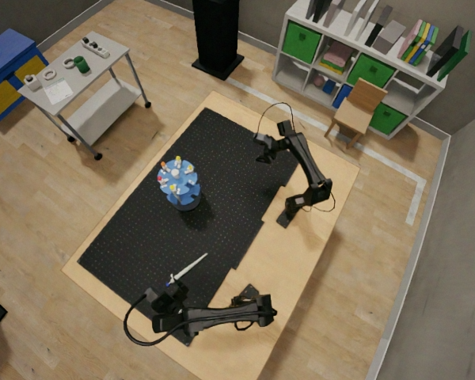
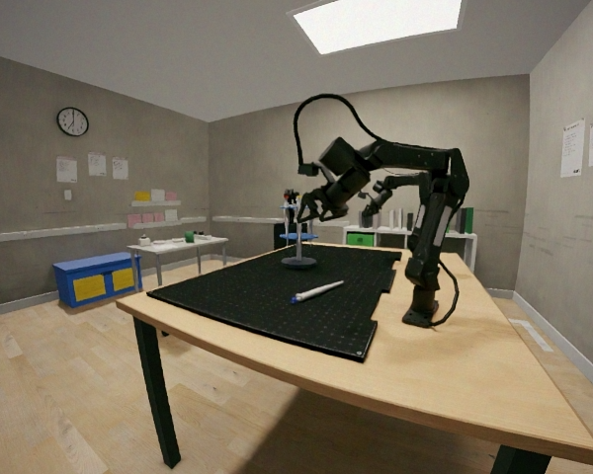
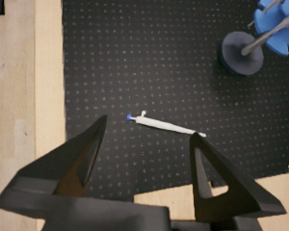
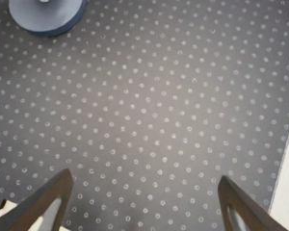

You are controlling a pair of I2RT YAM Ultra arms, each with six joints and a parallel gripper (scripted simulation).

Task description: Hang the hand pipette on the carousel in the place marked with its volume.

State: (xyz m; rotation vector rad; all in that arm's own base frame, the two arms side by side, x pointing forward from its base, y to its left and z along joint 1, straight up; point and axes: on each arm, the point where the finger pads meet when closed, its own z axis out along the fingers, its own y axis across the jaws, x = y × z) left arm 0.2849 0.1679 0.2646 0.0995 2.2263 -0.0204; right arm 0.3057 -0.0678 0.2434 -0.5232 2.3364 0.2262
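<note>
Right now the white hand pipette is 20 mm ahead of my left hand, 100 mm to the right of it and 240 mm below it.
</note>
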